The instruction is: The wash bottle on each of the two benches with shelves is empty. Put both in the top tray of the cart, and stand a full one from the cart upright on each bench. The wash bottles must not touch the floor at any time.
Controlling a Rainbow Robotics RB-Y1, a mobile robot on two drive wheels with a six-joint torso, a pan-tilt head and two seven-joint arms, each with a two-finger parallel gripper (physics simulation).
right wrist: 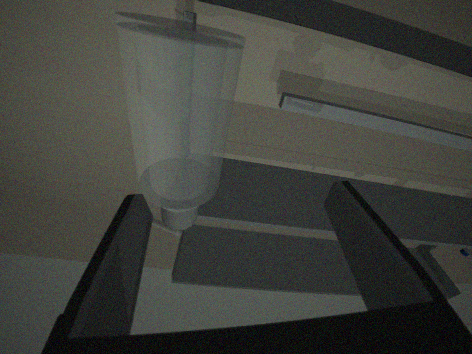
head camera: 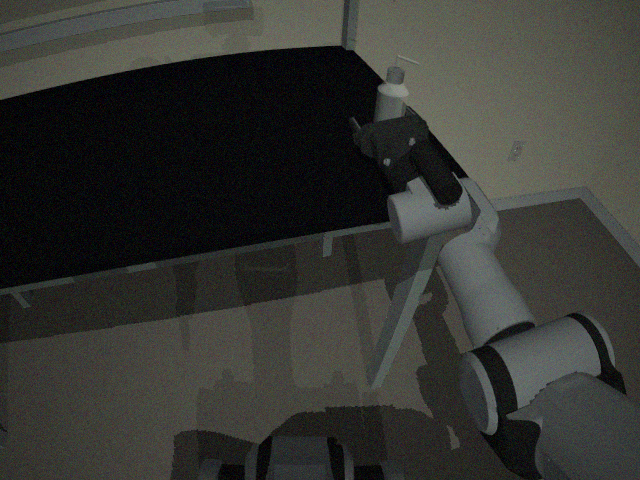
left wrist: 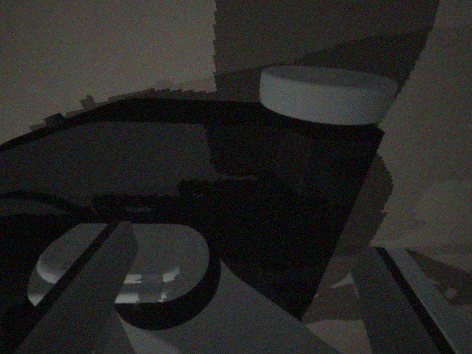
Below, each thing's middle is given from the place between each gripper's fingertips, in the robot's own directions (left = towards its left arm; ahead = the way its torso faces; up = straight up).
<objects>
Right now the wash bottle (head camera: 392, 95) is 5 cm ahead of my right hand, 4 cm to the right of it and 2 cm above it.
Right now my left hand is 71 cm short of the wash bottle, 43 cm to the left of it and 60 cm below it.
</objects>
